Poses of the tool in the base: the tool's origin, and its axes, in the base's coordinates. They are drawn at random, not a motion.
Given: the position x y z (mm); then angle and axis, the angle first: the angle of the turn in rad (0 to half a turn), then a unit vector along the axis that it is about.
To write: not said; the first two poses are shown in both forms.
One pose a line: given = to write
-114 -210 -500 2.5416 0.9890 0.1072 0.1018 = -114 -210 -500 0.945 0.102 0.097 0.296
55 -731 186 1.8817 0.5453 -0.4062 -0.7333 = 55 -731 186 0.441 -0.328 -0.593 0.589
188 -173 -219 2.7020 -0.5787 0.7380 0.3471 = 188 -173 -219 -0.565 0.720 0.339 0.218
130 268 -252 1.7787 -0.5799 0.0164 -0.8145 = 130 268 -252 -0.450 0.013 -0.633 0.630
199 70 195 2.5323 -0.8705 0.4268 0.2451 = 199 70 195 -0.830 0.407 0.234 0.300
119 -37 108 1.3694 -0.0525 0.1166 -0.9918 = 119 -37 108 -0.033 0.074 -0.627 0.775
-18 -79 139 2.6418 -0.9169 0.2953 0.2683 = -18 -79 139 -0.888 0.286 0.260 0.247
